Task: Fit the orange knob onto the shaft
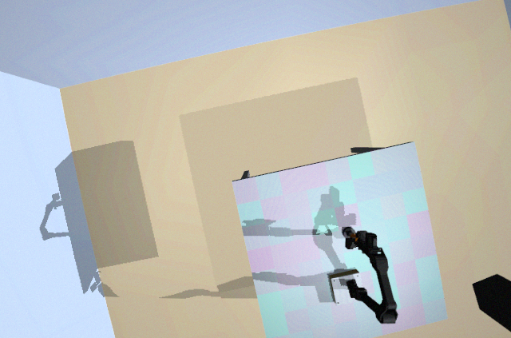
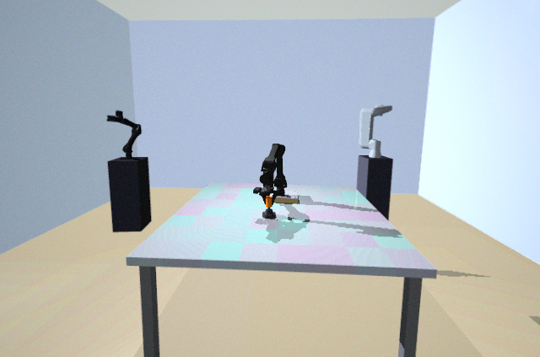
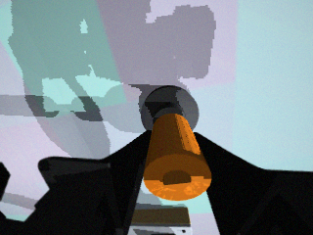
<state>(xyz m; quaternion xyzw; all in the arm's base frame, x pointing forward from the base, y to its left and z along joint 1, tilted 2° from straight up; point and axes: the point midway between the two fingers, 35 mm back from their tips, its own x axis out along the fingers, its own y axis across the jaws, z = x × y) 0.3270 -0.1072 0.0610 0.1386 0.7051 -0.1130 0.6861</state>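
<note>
My gripper tip is 2 cm below the orange knob. The rest, counted from my gripper tip: round pedestal 4 cm below.
</note>
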